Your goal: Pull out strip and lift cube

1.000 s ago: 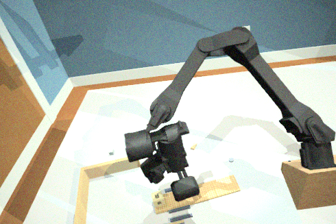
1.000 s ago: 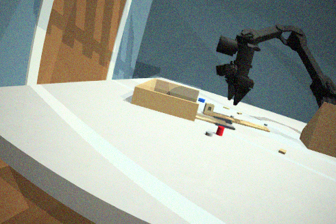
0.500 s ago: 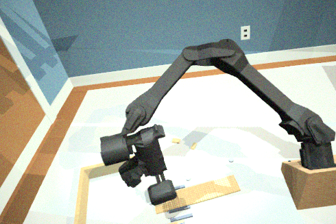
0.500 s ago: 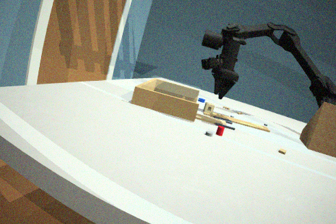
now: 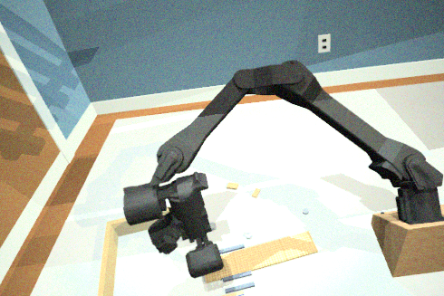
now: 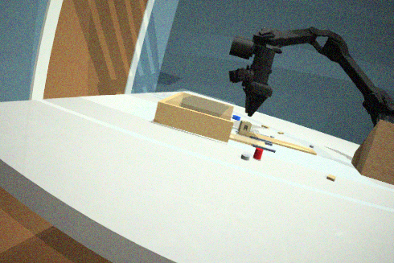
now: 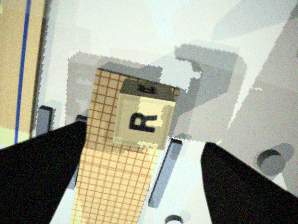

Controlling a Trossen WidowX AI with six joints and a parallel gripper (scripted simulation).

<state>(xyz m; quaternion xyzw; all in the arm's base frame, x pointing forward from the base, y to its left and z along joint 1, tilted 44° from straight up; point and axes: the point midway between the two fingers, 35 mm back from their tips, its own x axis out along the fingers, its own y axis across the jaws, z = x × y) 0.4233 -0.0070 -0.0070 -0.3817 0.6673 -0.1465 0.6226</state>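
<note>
Right now the labelled cube is 40 mm below my gripper tip. The rest, counted from my gripper tip: red cylinder 80 mm behind, 220 mm to the left, 50 mm below; then gridded strip 110 mm behind, 20 mm to the right, 50 mm below; then blue disc 70 mm ahead, 210 mm to the right, 50 mm below.
</note>
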